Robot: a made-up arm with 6 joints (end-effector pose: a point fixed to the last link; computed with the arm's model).
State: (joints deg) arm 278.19 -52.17 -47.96 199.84 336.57 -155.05
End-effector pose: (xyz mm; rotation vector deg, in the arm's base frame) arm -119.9 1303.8 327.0 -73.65 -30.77 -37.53
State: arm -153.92 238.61 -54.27 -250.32 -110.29 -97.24
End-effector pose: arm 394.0 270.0 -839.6 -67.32 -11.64 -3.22
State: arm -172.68 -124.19 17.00 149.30 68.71 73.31
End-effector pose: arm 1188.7 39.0 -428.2 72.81 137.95 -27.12
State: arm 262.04 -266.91 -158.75 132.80 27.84 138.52
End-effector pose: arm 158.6 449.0 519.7 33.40 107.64 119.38
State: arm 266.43 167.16 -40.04 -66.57 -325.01 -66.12
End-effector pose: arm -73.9 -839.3 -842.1 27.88 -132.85 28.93
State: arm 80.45 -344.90 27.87 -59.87 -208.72 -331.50
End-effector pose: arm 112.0 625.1 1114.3 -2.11 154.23 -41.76
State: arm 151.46 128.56 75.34 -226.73 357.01 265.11
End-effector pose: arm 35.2 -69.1 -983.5 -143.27 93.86 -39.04
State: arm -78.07 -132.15 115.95 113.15 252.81 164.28
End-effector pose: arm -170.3 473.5 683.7 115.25 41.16 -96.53
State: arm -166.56 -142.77 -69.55 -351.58 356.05 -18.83
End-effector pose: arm -252.6 -109.4 -987.3 167.08 35.03 -55.85
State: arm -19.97 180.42 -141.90 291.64 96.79 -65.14
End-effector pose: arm 495.3 -259.4 371.3 7.00 -137.43 97.24
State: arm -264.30 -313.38 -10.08 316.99 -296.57 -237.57
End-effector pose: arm -59.4 925.0 1158.5 40.96 111.40 112.77
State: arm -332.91 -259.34 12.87 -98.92 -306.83 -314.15
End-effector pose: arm 1169.3 534.1 -252.9 -38.47 99.01 -68.47
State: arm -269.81 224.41 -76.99 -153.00 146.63 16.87
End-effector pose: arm -16.0 149.2 -712.1 -10.51 12.67 -95.14
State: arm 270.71 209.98 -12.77 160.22 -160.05 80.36
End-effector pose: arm 27.7 471.8 -870.0 9.67 -3.16 -169.87
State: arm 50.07 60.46 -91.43 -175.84 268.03 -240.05
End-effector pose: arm -8.6 81.2 1189.2 -52.21 31.80 -6.93
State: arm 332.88 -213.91 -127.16 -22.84 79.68 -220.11
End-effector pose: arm 568.4 -293.5 610.0 104.06 -2.14 60.75
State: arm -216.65 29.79 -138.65 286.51 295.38 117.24
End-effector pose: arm 408.1 -509.4 233.2 58.18 -105.92 57.17
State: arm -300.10 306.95 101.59 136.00 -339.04 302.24
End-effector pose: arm 109.9 353.7 1114.1 -10.44 45.78 138.43
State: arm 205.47 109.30 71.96 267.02 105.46 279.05
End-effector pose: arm -393.3 -98.7 -773.3 17.28 -92.98 -117.87
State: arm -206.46 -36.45 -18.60 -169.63 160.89 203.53
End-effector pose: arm 764.2 -426.3 909.8 -153.98 58.01 52.96
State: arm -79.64 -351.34 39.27 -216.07 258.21 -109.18
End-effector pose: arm 106.4 -739.1 1082.9 145.82 15.54 -46.48
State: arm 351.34 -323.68 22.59 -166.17 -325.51 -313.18
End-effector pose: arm 1032.8 -126.1 1090.4 -21.07 25.46 -129.29
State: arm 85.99 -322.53 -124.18 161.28 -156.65 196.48
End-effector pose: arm -63.9 -455.1 618.5 -29.70 77.36 97.34
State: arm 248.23 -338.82 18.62 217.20 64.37 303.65
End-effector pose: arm -268.2 -606.9 1345.2 -35.03 -15.29 34.47
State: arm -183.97 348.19 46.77 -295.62 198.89 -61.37
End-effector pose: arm -309.8 11.6 1209.5 63.09 127.42 43.61
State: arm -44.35 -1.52 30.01 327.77 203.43 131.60
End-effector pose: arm 265.2 -151.0 1275.5 -133.05 37.58 45.57
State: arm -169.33 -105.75 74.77 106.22 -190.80 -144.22
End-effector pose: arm 791.9 74.8 676.9 100.78 -111.98 -6.91
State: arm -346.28 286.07 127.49 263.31 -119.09 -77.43
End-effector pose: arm 177.1 213.4 757.5 -37.56 -111.13 -47.56
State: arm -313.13 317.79 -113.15 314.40 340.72 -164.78
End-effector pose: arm -516.5 -433.5 -395.9 -133.31 -100.98 18.89
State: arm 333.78 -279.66 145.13 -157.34 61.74 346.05
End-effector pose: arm -130.5 68.2 -461.9 152.89 -35.25 12.20
